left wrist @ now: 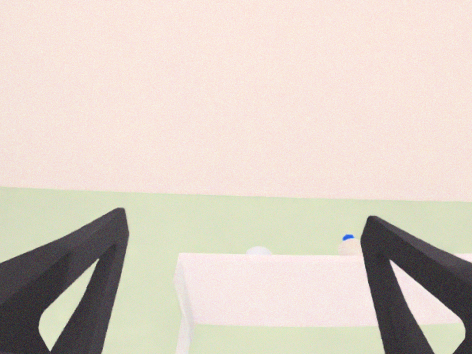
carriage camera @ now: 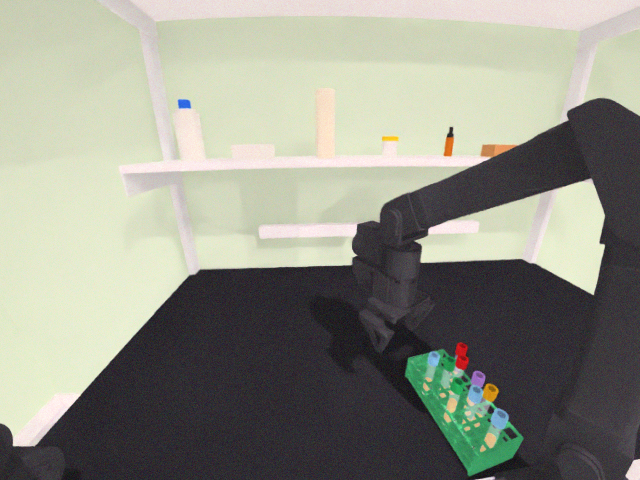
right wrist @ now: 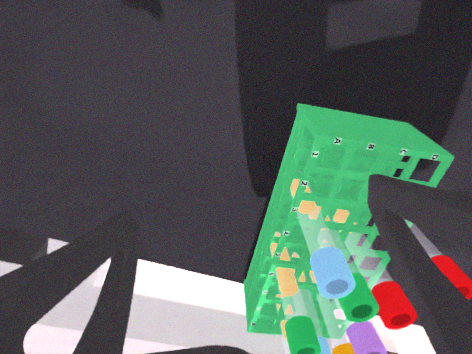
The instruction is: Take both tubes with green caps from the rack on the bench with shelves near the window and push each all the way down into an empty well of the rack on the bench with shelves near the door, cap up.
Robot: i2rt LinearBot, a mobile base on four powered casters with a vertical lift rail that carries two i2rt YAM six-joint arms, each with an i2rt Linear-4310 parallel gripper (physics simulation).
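Frame: origin at the left arm's base, x ahead, y left, z up, level; centimetres.
Where they show: left gripper, fingertip midpoint: (left wrist: 247, 225); right gripper, fingertip midpoint: (carriage camera: 394, 340) (right wrist: 248, 207).
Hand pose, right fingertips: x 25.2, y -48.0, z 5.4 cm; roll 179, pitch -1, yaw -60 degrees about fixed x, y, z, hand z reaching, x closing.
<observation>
Each offset is from my right fingertips to the top centre of the thing. "pt": to the spot under its first point.
The green rack (carriage camera: 496, 458) (right wrist: 350, 118) stands at the right of the black bench top. One green-capped tube {dx -5.4, dy -9.0, dz -0.7 cm} (carriage camera: 450, 363) (right wrist: 359, 301) stands upright toward the rack's far end, near the red caps. The other green-capped tube {dx -10.0, dy -7.7, dz -0.7 cm} (carriage camera: 457, 386) (right wrist: 302, 336) stands nearer the middle, beside a blue cap. My right gripper (carriage camera: 397, 338) (right wrist: 248, 207) is open and empty, pointing down above the bench just beyond the rack's far end. In the right wrist view its right finger overlaps the rack's D side. My left gripper (left wrist: 247, 225) is open and empty, away from the rack, facing the wall and a shelf.
Blue {dx -16.0, dy -10.8, dz -0.7 cm} (carriage camera: 498, 419), red {dx -5.2, dy -11.3, dz -0.7 cm} (carriage camera: 461, 363), purple {pt dx -9.6, dy -11.5, dz -0.8 cm} (carriage camera: 478, 378) and orange {dx -11.6, dy -12.3, dz -0.7 cm} (carriage camera: 490, 392) capped tubes share the rack. A wall shelf (carriage camera: 289, 163) holds a blue-capped bottle {pt dx +44.9, dy +51.1, dz +40.8 cm} (carriage camera: 189, 134), a tall cylinder {pt dx +36.1, dy +10.2, dz +41.9 cm} (carriage camera: 325, 124) and smaller items. A low ledge (carriage camera: 305, 230) crosses the back wall.
</observation>
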